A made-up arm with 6 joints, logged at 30 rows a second.
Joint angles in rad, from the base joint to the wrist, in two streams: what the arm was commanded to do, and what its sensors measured. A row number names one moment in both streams.
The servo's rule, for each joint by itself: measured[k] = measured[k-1] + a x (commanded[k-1-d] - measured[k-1]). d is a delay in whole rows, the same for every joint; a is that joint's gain. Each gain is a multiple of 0.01, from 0.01 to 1. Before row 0 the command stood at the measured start. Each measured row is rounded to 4 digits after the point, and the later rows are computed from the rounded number. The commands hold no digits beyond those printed.
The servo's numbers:
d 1
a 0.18 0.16 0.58 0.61 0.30 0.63
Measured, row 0: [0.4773, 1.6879, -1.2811, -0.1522, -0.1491, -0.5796]
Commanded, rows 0 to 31: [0.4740, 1.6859, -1.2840, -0.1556, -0.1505, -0.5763]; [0.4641, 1.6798, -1.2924, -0.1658, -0.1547, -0.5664]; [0.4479, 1.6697, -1.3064, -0.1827, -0.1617, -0.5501]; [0.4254, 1.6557, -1.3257, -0.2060, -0.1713, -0.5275]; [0.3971, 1.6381, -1.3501, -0.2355, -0.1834, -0.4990]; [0.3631, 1.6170, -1.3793, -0.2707, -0.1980, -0.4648]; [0.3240, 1.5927, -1.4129, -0.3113, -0.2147, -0.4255]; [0.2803, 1.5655, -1.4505, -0.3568, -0.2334, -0.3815]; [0.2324, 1.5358, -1.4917, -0.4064, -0.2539, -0.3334]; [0.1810, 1.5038, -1.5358, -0.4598, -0.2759, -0.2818]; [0.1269, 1.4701, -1.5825, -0.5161, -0.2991, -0.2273]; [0.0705, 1.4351, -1.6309, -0.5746, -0.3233, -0.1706]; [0.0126, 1.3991, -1.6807, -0.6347, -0.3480, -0.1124]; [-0.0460, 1.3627, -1.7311, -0.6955, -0.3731, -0.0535]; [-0.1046, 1.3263, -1.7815, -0.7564, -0.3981, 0.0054]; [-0.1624, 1.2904, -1.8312, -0.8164, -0.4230, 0.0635]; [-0.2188, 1.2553, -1.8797, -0.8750, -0.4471, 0.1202]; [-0.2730, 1.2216, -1.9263, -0.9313, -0.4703, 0.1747]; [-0.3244, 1.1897, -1.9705, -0.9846, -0.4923, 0.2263]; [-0.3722, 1.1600, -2.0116, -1.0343, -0.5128, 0.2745]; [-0.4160, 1.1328, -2.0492, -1.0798, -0.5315, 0.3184]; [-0.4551, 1.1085, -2.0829, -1.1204, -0.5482, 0.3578]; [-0.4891, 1.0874, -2.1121, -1.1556, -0.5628, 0.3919]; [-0.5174, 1.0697, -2.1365, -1.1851, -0.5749, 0.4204]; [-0.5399, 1.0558, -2.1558, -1.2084, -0.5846, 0.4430]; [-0.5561, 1.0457, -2.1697, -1.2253, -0.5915, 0.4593]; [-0.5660, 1.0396, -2.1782, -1.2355, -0.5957, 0.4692]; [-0.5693, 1.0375, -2.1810, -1.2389, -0.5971, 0.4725]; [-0.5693, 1.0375, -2.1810, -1.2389, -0.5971, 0.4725]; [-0.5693, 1.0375, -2.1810, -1.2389, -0.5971, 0.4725]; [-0.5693, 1.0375, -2.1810, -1.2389, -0.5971, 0.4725]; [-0.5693, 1.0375, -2.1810, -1.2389, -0.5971, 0.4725]
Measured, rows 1 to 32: [0.4773, 1.6879, -1.2811, -0.1522, -0.1491, -0.5796]; [0.4767, 1.6876, -1.2828, -0.1543, -0.1495, -0.5775]; [0.4744, 1.6864, -1.2884, -0.1613, -0.1511, -0.5705]; [0.4696, 1.6837, -1.2988, -0.1744, -0.1543, -0.5576]; [0.4616, 1.6792, -1.3144, -0.1937, -0.1594, -0.5386]; [0.4500, 1.6726, -1.3351, -0.2192, -0.1666, -0.5137]; [0.4344, 1.6637, -1.3607, -0.2506, -0.1760, -0.4829]; [0.4145, 1.6523, -1.3910, -0.2876, -0.1876, -0.4467]; [0.3903, 1.6384, -1.4255, -0.3298, -0.2013, -0.4056]; [0.3619, 1.6220, -1.4639, -0.3765, -0.2171, -0.3601]; [0.3293, 1.6031, -1.5056, -0.4273, -0.2347, -0.3108]; [0.2929, 1.5818, -1.5502, -0.4815, -0.2540, -0.2582]; [0.2529, 1.5583, -1.5970, -0.5383, -0.2748, -0.2030]; [0.2096, 1.5328, -1.6455, -0.5971, -0.2968, -0.1459]; [0.1636, 1.5056, -1.6951, -0.6571, -0.3197, -0.0877]; [0.1153, 1.4769, -1.7452, -0.7177, -0.3432, -0.0290]; [0.0653, 1.4471, -1.7951, -0.7779, -0.3671, 0.0293]; [0.0142, 1.4164, -1.8442, -0.8371, -0.3911, 0.0866]; [-0.0375, 1.3852, -1.8918, -0.8946, -0.4149, 0.1421]; [-0.0891, 1.3539, -1.9374, -0.9495, -0.4381, 0.1951]; [-0.1401, 1.3229, -1.9804, -1.0012, -0.4605, 0.2451]; [-0.1898, 1.2925, -2.0203, -1.0491, -0.4818, 0.2913]; [-0.2376, 1.2631, -2.0566, -1.0926, -0.5017, 0.3332]; [-0.2829, 1.2350, -2.0888, -1.1310, -0.5200, 0.3702]; [-0.3251, 1.2086, -2.1165, -1.1640, -0.5365, 0.4018]; [-0.3638, 1.1842, -2.1393, -1.1911, -0.5509, 0.4278]; [-0.3984, 1.1620, -2.1569, -1.2120, -0.5631, 0.4476]; [-0.4286, 1.1424, -2.1693, -1.2263, -0.5729, 0.4612]; [-0.4539, 1.1256, -2.1761, -1.2340, -0.5802, 0.4683]; [-0.4747, 1.1115, -2.1789, -1.2370, -0.5853, 0.4709]; [-0.4917, 1.0997, -2.1801, -1.2382, -0.5888, 0.4719]; [-0.5057, 1.0897, -2.1806, -1.2386, -0.5913, 0.4723]
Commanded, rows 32 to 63: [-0.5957, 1.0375, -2.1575, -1.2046, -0.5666, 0.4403]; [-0.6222, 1.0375, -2.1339, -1.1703, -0.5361, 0.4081]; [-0.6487, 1.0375, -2.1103, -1.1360, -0.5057, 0.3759]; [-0.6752, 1.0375, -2.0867, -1.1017, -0.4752, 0.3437]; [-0.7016, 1.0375, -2.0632, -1.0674, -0.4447, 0.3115]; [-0.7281, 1.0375, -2.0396, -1.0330, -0.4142, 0.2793]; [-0.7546, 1.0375, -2.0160, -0.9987, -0.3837, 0.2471]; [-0.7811, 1.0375, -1.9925, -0.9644, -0.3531, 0.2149]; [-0.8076, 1.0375, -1.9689, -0.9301, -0.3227, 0.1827]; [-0.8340, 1.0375, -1.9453, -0.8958, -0.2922, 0.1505]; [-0.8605, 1.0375, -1.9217, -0.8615, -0.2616, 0.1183]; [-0.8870, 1.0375, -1.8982, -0.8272, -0.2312, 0.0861]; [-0.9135, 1.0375, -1.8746, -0.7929, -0.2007, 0.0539]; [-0.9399, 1.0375, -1.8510, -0.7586, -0.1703, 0.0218]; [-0.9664, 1.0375, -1.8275, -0.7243, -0.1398, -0.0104]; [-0.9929, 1.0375, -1.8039, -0.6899, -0.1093, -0.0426]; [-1.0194, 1.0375, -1.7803, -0.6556, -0.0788, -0.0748]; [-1.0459, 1.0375, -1.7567, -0.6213, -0.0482, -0.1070]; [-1.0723, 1.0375, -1.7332, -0.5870, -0.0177, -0.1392]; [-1.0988, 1.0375, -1.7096, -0.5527, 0.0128, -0.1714]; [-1.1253, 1.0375, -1.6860, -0.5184, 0.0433, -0.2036]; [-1.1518, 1.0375, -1.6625, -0.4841, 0.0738, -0.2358]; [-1.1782, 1.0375, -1.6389, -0.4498, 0.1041, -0.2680]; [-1.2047, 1.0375, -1.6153, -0.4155, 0.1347, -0.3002]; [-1.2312, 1.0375, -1.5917, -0.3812, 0.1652, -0.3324]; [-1.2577, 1.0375, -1.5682, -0.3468, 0.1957, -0.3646]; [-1.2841, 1.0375, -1.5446, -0.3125, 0.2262, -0.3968]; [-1.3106, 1.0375, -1.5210, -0.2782, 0.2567, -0.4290]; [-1.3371, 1.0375, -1.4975, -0.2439, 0.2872, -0.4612]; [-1.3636, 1.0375, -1.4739, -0.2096, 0.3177, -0.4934]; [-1.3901, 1.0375, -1.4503, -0.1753, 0.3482, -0.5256]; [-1.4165, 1.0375, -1.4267, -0.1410, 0.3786, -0.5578]
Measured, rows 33 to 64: [-0.5171, 1.0813, -2.1808, -1.2388, -0.5930, 0.4724]; [-0.5312, 1.0743, -2.1673, -1.2179, -0.5851, 0.4522]; [-0.5476, 1.0684, -2.1479, -1.1889, -0.5704, 0.4244]; [-0.5658, 1.0635, -2.1261, -1.1566, -0.5510, 0.3938]; [-0.5855, 1.0593, -2.1032, -1.1231, -0.5283, 0.3622]; [-0.6064, 1.0558, -2.0800, -1.0891, -0.5032, 0.3303]; [-0.6283, 1.0529, -2.0566, -1.0549, -0.4765, 0.2982]; [-0.6510, 1.0504, -2.0331, -1.0206, -0.4487, 0.2660]; [-0.6744, 1.0483, -2.0096, -0.9863, -0.4200, 0.2338]; [-0.6984, 1.0466, -1.9860, -0.9520, -0.3908, 0.2016]; [-0.7228, 1.0451, -1.9624, -0.9177, -0.3612, 0.1694]; [-0.7476, 1.0439, -1.9388, -0.8834, -0.3313, 0.1372]; [-0.7727, 1.0429, -1.9153, -0.8491, -0.3013, 0.1050]; [-0.7980, 1.0420, -1.8917, -0.8148, -0.2711, 0.0728]; [-0.8235, 1.0413, -1.8681, -0.7805, -0.2409, 0.0407]; [-0.8492, 1.0407, -1.8446, -0.7462, -0.2106, 0.0085]; [-0.8751, 1.0402, -1.8210, -0.7119, -0.1802, -0.0237]; [-0.9011, 1.0398, -1.7974, -0.6776, -0.1498, -0.0559]; [-0.9272, 1.0394, -1.7738, -0.6433, -0.1193, -0.0881]; [-0.9533, 1.0391, -1.7503, -0.6090, -0.0888, -0.1203]; [-0.9795, 1.0388, -1.7267, -0.5747, -0.0583, -0.1525]; [-1.0057, 1.0386, -1.7031, -0.5404, -0.0278, -0.1847]; [-1.0320, 1.0384, -1.6796, -0.5061, 0.0027, -0.2169]; [-1.0583, 1.0383, -1.6560, -0.4718, 0.0331, -0.2491]; [-1.0847, 1.0382, -1.6324, -0.4375, 0.0636, -0.2813]; [-1.1111, 1.0381, -1.6088, -0.4032, 0.0941, -0.3135]; [-1.1375, 1.0380, -1.5853, -0.3688, 0.1246, -0.3457]; [-1.1639, 1.0379, -1.5617, -0.3345, 0.1551, -0.3779]; [-1.1903, 1.0378, -1.5381, -0.3002, 0.1856, -0.4101]; [-1.2167, 1.0378, -1.5146, -0.2659, 0.2161, -0.4423]; [-1.2431, 1.0378, -1.4910, -0.2316, 0.2466, -0.4745]; [-1.2696, 1.0378, -1.4674, -0.1973, 0.2771, -0.5067]
